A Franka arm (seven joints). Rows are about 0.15 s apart.
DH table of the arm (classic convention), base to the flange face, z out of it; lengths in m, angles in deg. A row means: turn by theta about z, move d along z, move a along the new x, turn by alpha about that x. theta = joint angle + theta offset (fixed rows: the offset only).
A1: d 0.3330  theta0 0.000  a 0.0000  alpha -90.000
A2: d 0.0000  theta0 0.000  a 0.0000  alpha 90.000
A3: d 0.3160  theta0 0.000  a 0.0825  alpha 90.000
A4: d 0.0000  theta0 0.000  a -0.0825  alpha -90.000
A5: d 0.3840  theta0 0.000  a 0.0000  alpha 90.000
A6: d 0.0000  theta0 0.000  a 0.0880  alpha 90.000
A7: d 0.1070  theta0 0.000  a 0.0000  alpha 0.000
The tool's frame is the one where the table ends.
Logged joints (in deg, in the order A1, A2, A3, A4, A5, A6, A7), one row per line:
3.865 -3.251 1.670 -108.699 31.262 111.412 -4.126
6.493 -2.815 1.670 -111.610 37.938 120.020 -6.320
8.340 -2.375 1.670 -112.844 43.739 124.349 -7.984
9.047 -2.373 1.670 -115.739 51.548 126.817 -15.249
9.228 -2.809 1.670 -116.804 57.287 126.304 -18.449
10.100 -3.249 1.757 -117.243 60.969 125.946 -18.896
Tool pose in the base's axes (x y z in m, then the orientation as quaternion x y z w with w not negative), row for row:
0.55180 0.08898 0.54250 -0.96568 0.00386 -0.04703 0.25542
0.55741 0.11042 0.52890 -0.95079 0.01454 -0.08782 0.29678
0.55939 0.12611 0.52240 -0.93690 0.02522 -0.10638 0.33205
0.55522 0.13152 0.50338 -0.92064 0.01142 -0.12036 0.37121
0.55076 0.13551 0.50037 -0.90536 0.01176 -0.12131 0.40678
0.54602 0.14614 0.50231 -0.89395 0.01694 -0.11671 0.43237
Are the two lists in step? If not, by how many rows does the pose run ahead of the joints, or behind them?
They are in step.
